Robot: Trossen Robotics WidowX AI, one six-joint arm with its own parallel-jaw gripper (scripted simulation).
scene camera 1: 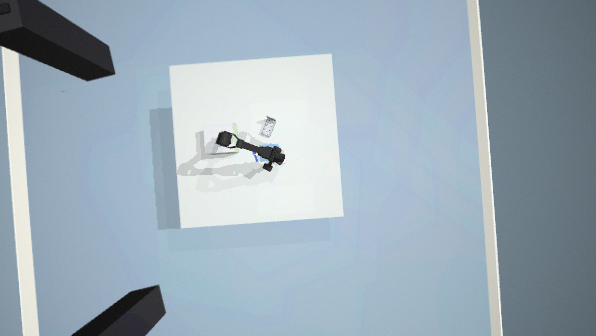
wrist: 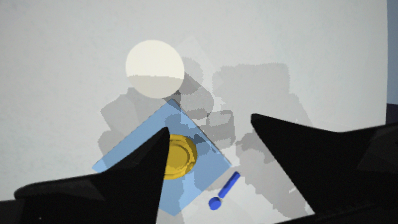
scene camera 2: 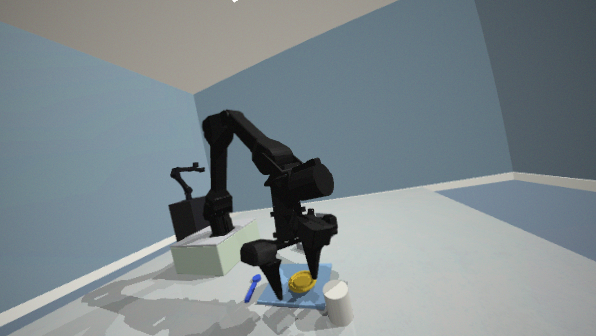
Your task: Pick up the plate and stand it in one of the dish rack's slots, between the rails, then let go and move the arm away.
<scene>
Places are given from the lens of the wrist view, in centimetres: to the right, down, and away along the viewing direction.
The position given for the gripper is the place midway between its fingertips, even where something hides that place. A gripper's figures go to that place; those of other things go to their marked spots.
gripper [wrist: 210, 124]: 1, 1, 11
yellow plate [wrist: 182, 156]: -2, 6, 14
</scene>
